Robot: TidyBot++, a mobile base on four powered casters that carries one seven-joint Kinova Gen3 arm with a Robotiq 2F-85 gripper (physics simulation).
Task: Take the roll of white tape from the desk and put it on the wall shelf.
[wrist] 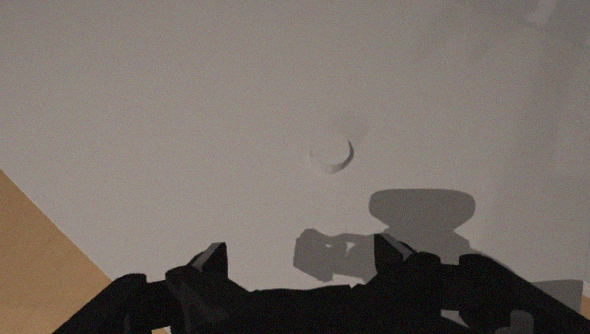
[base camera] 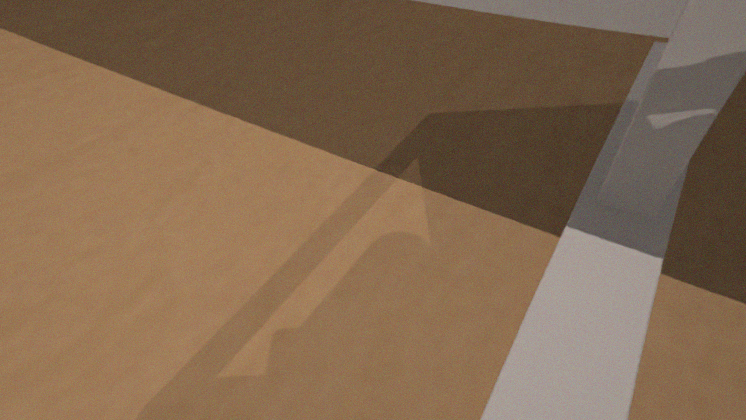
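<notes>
The roll of white tape (wrist: 344, 162) lies flat on the white desk (wrist: 150, 125) near the middle of the wrist view; its shaded curved side shows, and the rest blends into the desk top. My gripper (wrist: 301, 254) is open at the bottom of the wrist view, its two black fingers wide apart with nothing between them. The tape is further up in the view, beyond the fingertips and a little right of midway between them. The tape and my gripper do not show in the base camera view. The wall shelf does not show in either view.
A white upright (base camera: 579, 323) crosses the right of the base camera view, above the brown wooden floor (base camera: 156, 208) (wrist: 40, 260). A pale surface (base camera: 574, 13) runs along its top edge. Shadows of the arm and gripper fall on the floor and desk. The desk edge runs diagonally at lower left in the wrist view.
</notes>
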